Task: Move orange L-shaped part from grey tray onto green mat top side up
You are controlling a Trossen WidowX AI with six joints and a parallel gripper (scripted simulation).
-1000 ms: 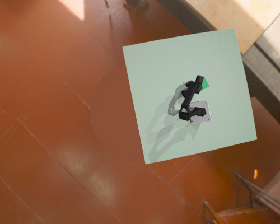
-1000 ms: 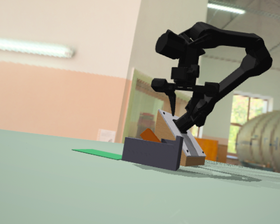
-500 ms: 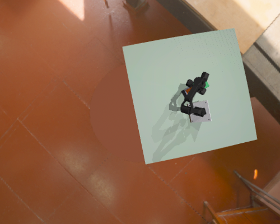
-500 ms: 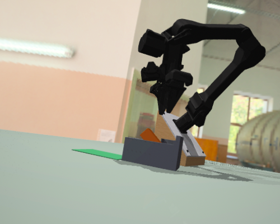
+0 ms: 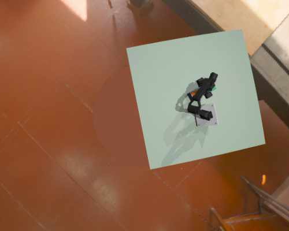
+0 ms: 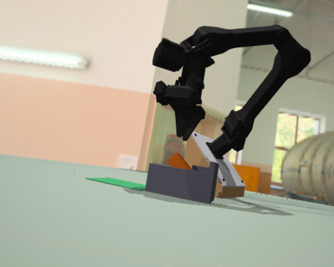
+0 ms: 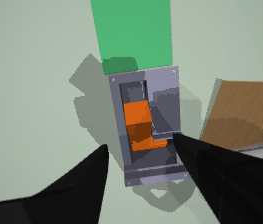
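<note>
The orange part is 9 cm below my gripper tip, 3 cm to the left of it and 3 cm behind it. Round my gripper tip: green mat 15 cm below, 14 cm to the right, 2 cm ahead.
</note>
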